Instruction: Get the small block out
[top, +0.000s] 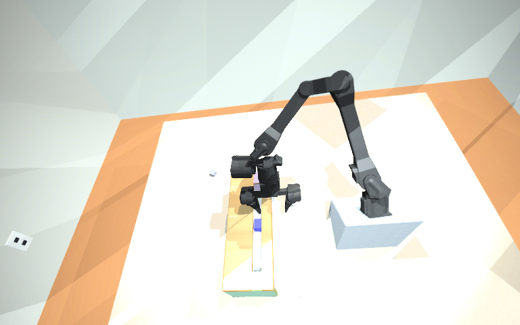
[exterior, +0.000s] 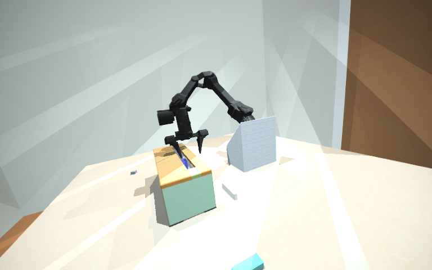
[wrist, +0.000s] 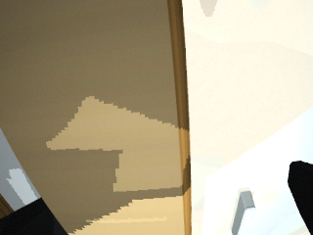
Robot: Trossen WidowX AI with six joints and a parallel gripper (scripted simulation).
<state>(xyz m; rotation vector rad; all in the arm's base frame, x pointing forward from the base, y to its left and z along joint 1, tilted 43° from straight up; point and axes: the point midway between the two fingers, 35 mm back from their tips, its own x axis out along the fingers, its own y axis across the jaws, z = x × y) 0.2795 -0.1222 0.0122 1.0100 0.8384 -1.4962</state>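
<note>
The long box lies 4 cm ahead of my gripper tip, 4 cm to the left of it and 4 cm below it. Round my gripper tip: cyan block (8 cm ahead, 42 cm to the left, 10 cm below); then grey piece (23 cm ahead, 26 cm to the right, 9 cm below); then blue block (5 cm ahead, 3 cm to the left, 1 cm below).
</note>
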